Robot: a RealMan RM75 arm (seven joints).
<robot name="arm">
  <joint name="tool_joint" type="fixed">
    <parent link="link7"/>
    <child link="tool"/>
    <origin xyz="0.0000 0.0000 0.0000" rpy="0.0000 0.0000 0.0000"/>
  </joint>
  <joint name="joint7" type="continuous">
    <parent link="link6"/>
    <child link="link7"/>
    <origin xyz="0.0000 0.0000 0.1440" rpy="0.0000 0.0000 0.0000"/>
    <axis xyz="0 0 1"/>
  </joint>
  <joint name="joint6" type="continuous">
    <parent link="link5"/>
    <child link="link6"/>
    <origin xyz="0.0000 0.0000 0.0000" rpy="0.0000 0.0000 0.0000"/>
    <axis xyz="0 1 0"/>
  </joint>
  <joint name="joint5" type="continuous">
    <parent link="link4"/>
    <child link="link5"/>
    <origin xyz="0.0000 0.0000 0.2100" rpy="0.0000 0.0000 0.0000"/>
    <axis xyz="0 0 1"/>
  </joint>
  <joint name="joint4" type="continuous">
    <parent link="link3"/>
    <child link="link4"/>
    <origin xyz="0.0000 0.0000 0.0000" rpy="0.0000 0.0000 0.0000"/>
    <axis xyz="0 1 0"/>
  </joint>
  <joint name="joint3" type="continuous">
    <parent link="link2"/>
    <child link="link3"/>
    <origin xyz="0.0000 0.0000 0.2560" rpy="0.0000 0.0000 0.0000"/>
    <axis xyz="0 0 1"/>
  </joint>
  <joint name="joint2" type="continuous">
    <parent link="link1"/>
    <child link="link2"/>
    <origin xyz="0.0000 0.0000 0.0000" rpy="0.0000 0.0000 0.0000"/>
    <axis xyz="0 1 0"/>
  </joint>
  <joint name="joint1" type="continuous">
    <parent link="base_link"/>
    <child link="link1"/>
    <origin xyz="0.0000 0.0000 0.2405" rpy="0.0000 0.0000 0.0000"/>
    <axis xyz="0 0 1"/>
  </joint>
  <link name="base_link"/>
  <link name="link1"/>
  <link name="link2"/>
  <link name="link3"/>
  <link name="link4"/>
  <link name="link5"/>
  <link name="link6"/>
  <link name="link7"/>
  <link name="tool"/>
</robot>
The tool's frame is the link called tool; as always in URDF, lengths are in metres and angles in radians. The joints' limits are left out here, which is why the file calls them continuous.
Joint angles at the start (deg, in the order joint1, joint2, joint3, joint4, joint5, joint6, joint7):
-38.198 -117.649 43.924 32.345 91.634 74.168 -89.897
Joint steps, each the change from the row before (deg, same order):
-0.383 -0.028 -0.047 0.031 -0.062 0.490 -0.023
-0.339 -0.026 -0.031 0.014 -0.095 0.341 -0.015
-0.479 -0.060 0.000 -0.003 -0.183 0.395 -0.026
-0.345 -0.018 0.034 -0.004 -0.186 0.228 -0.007
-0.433 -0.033 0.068 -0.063 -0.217 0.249 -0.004
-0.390 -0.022 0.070 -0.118 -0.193 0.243 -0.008
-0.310 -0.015 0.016 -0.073 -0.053 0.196 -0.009
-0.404 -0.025 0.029 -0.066 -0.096 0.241 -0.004
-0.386 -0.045 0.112 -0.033 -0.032 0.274 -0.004
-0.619 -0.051 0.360 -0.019 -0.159 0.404 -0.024
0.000 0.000 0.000 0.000 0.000 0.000 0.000
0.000 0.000 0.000 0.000 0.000 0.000 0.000
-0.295 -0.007 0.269 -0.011 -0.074 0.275 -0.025
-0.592 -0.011 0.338 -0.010 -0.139 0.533 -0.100
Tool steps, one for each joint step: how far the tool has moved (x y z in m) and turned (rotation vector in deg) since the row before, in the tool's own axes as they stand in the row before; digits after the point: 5 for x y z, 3 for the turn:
0.00217 0.00206 0.00224 -0.776 0.159 0.197
0.00193 0.00160 0.00202 -0.601 0.166 0.158
0.00253 0.00223 0.00305 -0.801 0.241 0.177
0.00199 0.00140 0.00215 -0.524 0.192 0.151
0.00210 0.00175 0.00281 -0.643 0.190 0.139
0.00163 0.00160 0.00251 -0.599 0.144 0.070
0.00123 0.00119 0.00191 -0.456 0.053 0.091
0.00174 0.00154 0.00253 -0.587 0.095 0.146
0.00136 0.00182 0.00268 -0.662 -0.027 0.183
0.00231 0.00304 0.00452 -1.108 -0.087 0.337
0.00000 0.00000 0.00000 0.000 0.000 0.000
0.00000 0.00000 0.00000 0.000 0.000 0.000
0.00097 0.00173 0.00225 -0.651 -0.130 0.178
0.00240 0.00303 0.00411 -1.178 -0.106 0.285

